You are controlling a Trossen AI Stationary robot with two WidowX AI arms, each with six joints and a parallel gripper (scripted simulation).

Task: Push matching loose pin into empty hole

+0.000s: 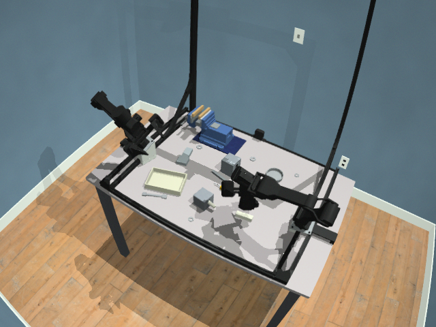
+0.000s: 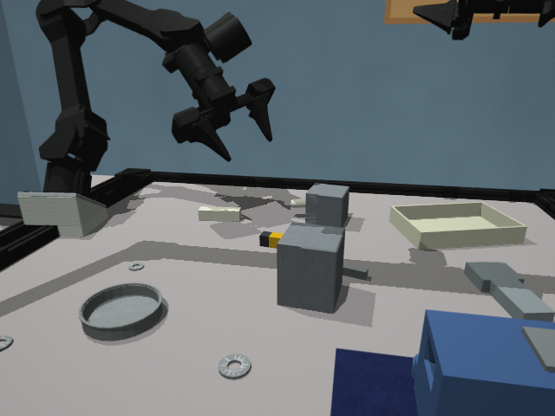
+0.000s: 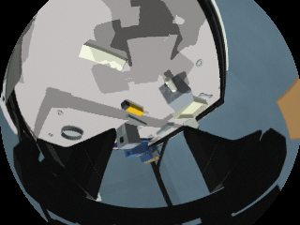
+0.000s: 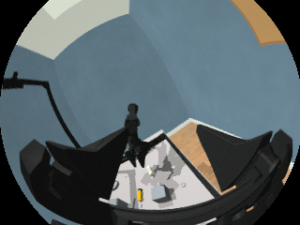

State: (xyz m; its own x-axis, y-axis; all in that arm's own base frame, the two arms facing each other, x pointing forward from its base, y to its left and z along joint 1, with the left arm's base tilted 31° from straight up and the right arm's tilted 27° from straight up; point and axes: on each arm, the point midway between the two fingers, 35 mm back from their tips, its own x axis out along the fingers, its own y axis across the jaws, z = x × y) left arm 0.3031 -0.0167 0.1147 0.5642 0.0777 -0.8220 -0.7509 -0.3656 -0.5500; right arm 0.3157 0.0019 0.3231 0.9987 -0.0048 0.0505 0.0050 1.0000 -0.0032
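Observation:
Right now my left hand is 30 mm short of the round cream pin, 110 mm to the left of it and 130 mm above it. The rest, counted from my left hand: grey bar 160 mm behind, 160 mm to the right, 150 mm below; cream square pin 40 mm to the left, 150 mm below; yellow screwdriver 100 mm behind, 110 mm to the right, 150 mm below.

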